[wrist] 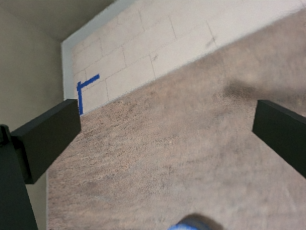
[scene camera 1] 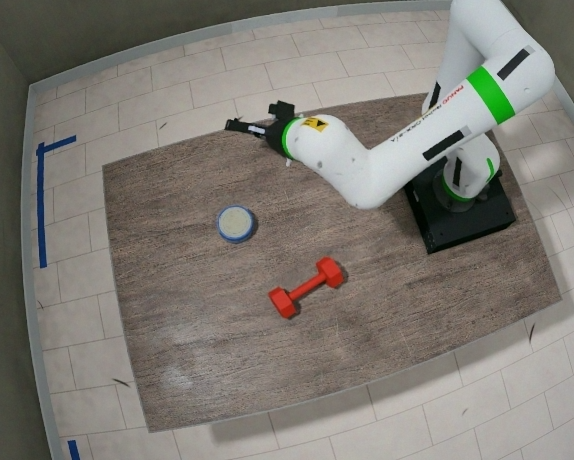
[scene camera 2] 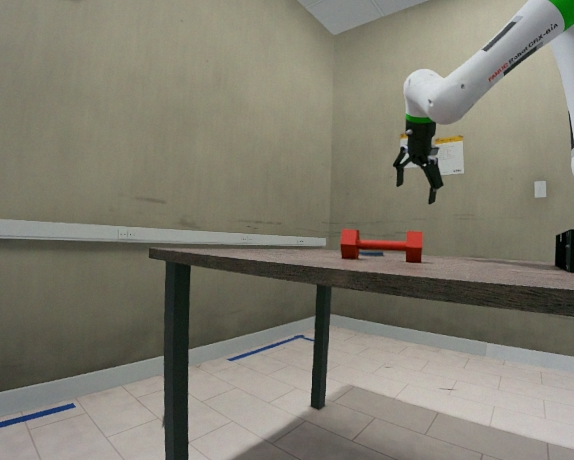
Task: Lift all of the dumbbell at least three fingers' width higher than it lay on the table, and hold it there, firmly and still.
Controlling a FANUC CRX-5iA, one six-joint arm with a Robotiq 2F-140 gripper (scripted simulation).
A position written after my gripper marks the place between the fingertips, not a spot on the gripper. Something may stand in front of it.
I see my gripper [scene camera 2: 414, 193], a red dumbbell [scene camera 2: 350, 244] and a round blue-rimmed dish [scene camera 1: 235, 223].
The red dumbbell is seen too in scene camera 1 [scene camera 1: 328, 271]. My gripper shows as well in the wrist view [wrist: 166, 115]. The wrist view does not show the red dumbbell: it is out of frame.
